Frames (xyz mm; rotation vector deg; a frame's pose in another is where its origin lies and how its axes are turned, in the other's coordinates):
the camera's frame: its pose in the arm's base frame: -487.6 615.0 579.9 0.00 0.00 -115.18
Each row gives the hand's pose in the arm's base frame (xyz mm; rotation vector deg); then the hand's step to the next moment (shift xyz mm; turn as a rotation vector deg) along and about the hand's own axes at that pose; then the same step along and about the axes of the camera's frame.
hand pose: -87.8 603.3 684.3 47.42 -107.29 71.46
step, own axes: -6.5 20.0 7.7 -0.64 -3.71 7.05
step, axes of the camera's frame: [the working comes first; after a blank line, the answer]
step, axes of the arm's base frame: -14.6 0.0 -16.9 1.85 -7.75 -0.66

6.2 -13.3 -16.9 6.22 4.97 -0.66
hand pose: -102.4 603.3 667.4 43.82 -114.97 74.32
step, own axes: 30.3 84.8 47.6 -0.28 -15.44 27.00
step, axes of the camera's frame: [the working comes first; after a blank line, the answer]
step, axes of the arm's base frame: -91.6 -18.6 -40.5 6.62 -30.39 -0.20

55.8 -75.0 -40.5 24.69 18.92 -0.20
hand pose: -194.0 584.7 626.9 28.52 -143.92 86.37
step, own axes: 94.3 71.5 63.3 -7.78 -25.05 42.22
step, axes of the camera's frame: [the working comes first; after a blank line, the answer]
step, axes of the arm's base frame: -112.3 -43.1 -59.5 17.51 -46.48 -1.84

86.8 -83.3 -59.5 34.61 35.62 -1.84
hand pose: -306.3 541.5 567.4 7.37 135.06 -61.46
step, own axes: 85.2 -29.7 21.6 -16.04 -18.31 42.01
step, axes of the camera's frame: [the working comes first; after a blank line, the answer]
step, axes of the arm's base frame: -71.8 -47.0 -35.3 26.45 -40.67 -2.02

73.1 -45.0 -35.3 25.55 41.24 -2.02
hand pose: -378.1 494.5 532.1 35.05 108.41 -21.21
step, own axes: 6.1 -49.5 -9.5 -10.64 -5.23 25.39
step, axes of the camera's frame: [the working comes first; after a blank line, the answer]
step, axes of the arm's base frame: -37.4 -34.2 -3.2 19.61 -20.02 -0.20

46.9 -19.3 -3.2 9.77 26.26 -0.20
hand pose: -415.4 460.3 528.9 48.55 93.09 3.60
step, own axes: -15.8 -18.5 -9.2 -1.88 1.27 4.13
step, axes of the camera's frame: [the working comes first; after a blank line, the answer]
step, axes of the arm's base frame: -17.1 -18.4 6.6 4.21 -1.79 1.12

24.0 -7.7 6.6 -0.17 4.57 1.12
